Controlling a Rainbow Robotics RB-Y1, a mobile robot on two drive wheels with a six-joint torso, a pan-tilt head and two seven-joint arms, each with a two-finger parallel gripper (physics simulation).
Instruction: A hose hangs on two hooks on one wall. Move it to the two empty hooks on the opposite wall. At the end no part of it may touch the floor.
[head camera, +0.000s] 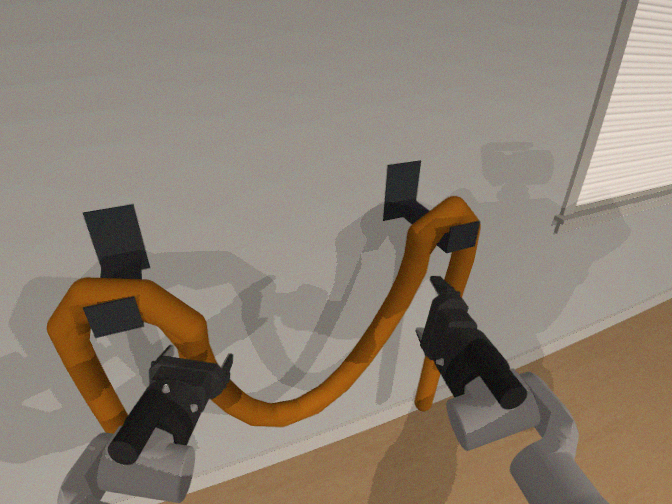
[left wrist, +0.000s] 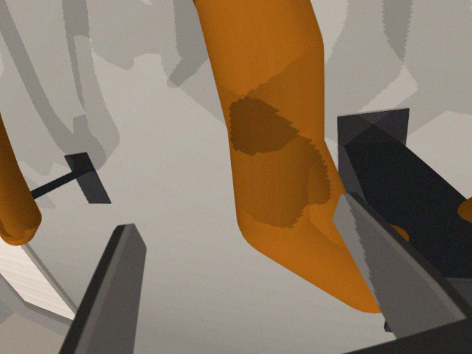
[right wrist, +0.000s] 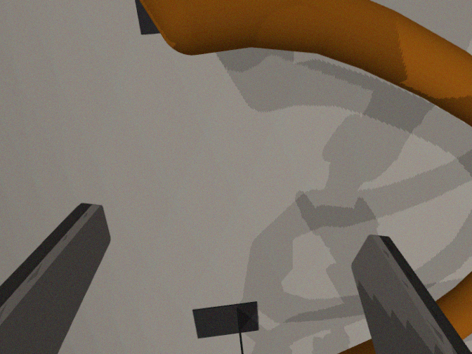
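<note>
An orange hose lies over a left hook and a right hook on one wall, sagging between them. Its right end hangs free, low before the wall. Its left strand passes behind my left arm, where its end is hidden. My left gripper is open, close in front of the hose just right of the left hook. My right gripper is open and empty, below the right hook, in front of the hanging strand. The opposite wall does not show.
The grey wall stands behind both hooks. A window with a white blind is at the upper right of the head view. The wooden floor meets the wall along a pale baseboard.
</note>
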